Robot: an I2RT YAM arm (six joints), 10 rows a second.
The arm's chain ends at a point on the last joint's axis. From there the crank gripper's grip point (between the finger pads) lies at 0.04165 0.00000 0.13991 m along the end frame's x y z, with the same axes.
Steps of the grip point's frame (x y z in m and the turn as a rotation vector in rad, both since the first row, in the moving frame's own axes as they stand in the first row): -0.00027 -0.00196 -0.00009 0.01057 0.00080 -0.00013; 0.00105 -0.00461 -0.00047 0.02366 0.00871 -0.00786; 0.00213 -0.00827 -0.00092 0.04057 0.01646 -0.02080; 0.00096 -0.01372 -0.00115 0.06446 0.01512 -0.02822; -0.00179 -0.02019 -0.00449 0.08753 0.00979 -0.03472; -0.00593 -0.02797 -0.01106 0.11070 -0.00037 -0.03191
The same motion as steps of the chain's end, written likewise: -0.00038 -0.00048 -0.00005 0.01057 0.00080 -0.00013; -0.00015 -0.00097 -0.00006 0.02366 0.00871 -0.00786; -0.00010 -0.00172 -0.00008 0.04057 0.01646 -0.02080; -0.00101 -0.00353 -0.00018 0.06446 0.01512 -0.02822; -0.00292 -0.00651 -0.00348 0.08753 0.00979 -0.03472; -0.00561 -0.01119 -0.01015 0.11070 -0.00037 -0.03191
